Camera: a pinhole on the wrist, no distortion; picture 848 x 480 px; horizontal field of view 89.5 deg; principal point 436.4 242.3 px. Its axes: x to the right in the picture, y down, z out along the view. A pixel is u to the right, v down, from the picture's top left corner.
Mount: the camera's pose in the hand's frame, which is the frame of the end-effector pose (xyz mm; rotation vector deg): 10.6 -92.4 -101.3 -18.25 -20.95 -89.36
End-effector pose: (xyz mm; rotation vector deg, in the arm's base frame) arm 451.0 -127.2 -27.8 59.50 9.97 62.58
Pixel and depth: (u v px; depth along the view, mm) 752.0 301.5 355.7
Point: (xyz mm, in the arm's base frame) 783.5 -305.3 31.6
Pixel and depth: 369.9 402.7 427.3
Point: 589.6 -148.9 283.8
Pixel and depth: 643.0 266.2 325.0
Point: 673.5 -277.6 45.1
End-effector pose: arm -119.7 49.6 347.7 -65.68 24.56 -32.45
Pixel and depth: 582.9 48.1 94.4
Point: -165.7 44.6 423.6
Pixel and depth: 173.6 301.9 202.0
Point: -52.5 80.6 259.4
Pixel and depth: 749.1 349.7 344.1
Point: 97.9 177.2 623.8
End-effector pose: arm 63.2 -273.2 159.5 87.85 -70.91 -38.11
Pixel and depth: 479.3 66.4 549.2
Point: -403.8 -203.7 67.1
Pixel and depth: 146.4 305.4 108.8
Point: 92.8 -284.2 193.7
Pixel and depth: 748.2 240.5 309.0
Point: -114.0 -375.2 -86.9
